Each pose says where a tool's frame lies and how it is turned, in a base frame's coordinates. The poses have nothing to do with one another.
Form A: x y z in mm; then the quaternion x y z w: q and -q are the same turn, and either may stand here.
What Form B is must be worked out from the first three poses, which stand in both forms.
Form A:
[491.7 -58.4 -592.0 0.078 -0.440 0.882 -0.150]
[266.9 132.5 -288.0 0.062 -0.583 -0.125 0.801]
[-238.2 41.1 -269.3 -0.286 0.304 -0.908 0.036]
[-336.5 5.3 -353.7 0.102 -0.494 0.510 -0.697]
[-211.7 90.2 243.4 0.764 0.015 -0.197 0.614]
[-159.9 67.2 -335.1 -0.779 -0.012 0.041 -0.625]
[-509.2 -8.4 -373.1 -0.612 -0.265 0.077 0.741]
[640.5 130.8 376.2 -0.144 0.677 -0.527 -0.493]
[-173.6 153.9 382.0 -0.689 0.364 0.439 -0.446]
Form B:
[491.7 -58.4 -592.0 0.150 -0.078 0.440 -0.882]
[266.9 132.5 -288.0 0.801 0.062 -0.583 -0.125]
[-238.2 41.1 -269.3 0.036 -0.286 0.304 -0.908]
[-336.5 5.3 -353.7 0.697 -0.102 0.494 -0.510]
[-211.7 90.2 243.4 0.614 0.764 0.015 -0.197]
[-159.9 67.2 -335.1 0.625 0.779 0.012 -0.041]
[-509.2 -8.4 -373.1 0.741 -0.612 -0.265 0.077]
[640.5 130.8 376.2 0.493 0.144 -0.677 0.527]
[-173.6 153.9 382.0 0.446 0.689 -0.364 -0.439]

